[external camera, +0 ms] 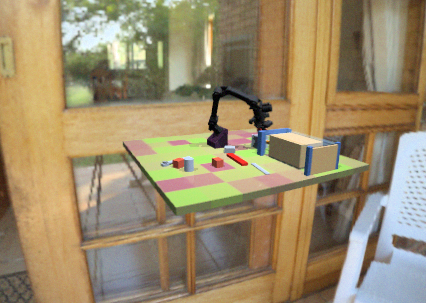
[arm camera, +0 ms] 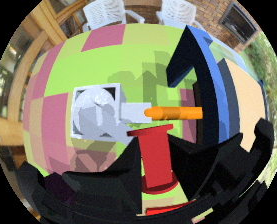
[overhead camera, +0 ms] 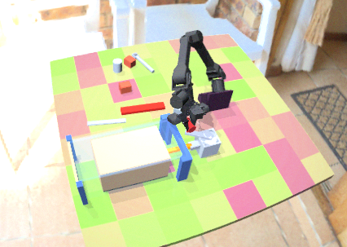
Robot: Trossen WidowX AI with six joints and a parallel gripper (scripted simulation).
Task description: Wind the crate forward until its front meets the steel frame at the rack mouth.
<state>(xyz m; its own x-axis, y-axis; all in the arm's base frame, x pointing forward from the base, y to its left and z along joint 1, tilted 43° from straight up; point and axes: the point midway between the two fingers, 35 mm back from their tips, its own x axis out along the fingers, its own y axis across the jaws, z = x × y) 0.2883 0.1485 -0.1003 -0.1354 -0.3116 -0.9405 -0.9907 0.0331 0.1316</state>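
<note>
Now: gripper tip 30 mm past the winch handle, 30 mm above it and 10 mm to the right of it. The rest, counted from my gripper tip: grey block 230 mm to the right, 110 mm below, 90 mm behind; then grey winch 100 mm below, 100 mm behind, 30 mm to the left; then red grip 20 mm to the right.
</note>
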